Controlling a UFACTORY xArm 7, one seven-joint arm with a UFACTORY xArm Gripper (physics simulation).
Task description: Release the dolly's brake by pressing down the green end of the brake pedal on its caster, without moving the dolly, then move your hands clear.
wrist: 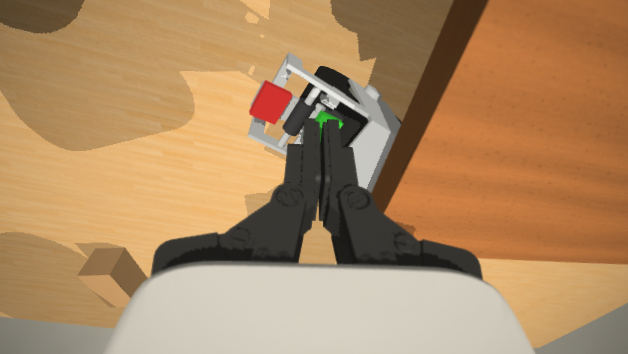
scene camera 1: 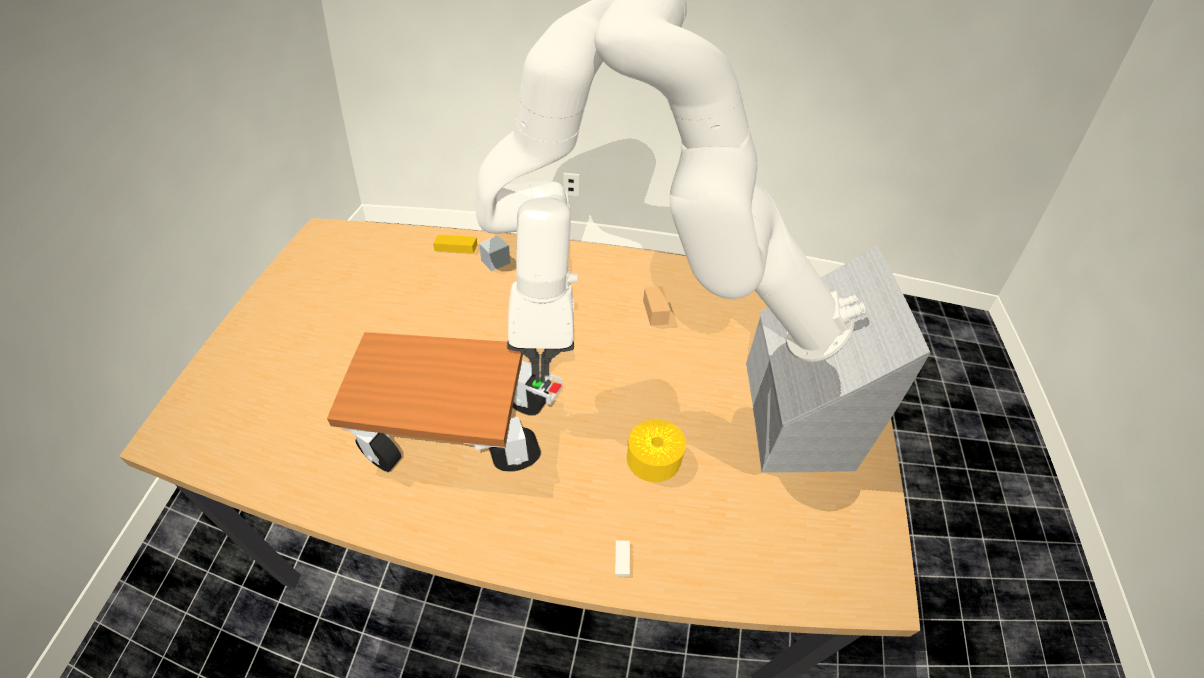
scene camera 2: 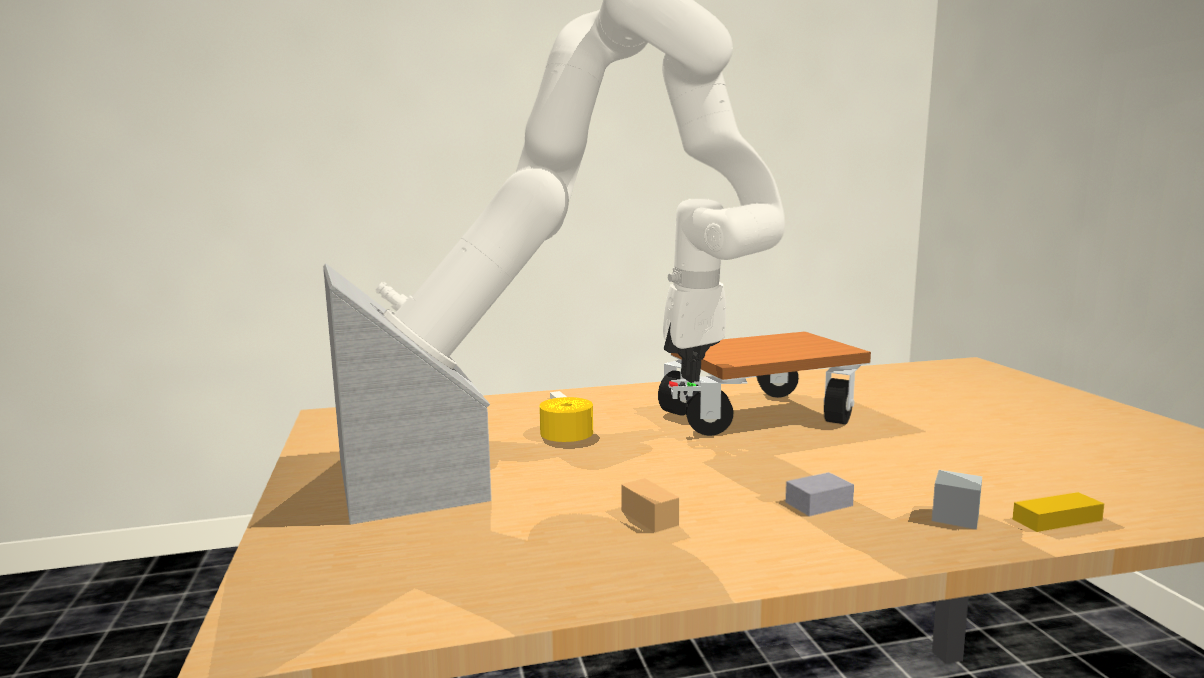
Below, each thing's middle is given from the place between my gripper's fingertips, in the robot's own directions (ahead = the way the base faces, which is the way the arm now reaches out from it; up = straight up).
Now: the dolly [scene camera 1: 460, 390] 140 mm ahead of my hand, 90 mm to the left of it and 40 mm below it. The rest, counted from my hand: yellow cylinder [scene camera 1: 656, 447]: 210 mm behind, 70 mm below, 30 mm to the left; lavender block [scene camera 2: 821, 493]: 310 mm to the right, 110 mm ahead, 80 mm below; tan block [scene camera 2: 657, 509]: 320 mm to the right, 130 mm behind, 80 mm below.
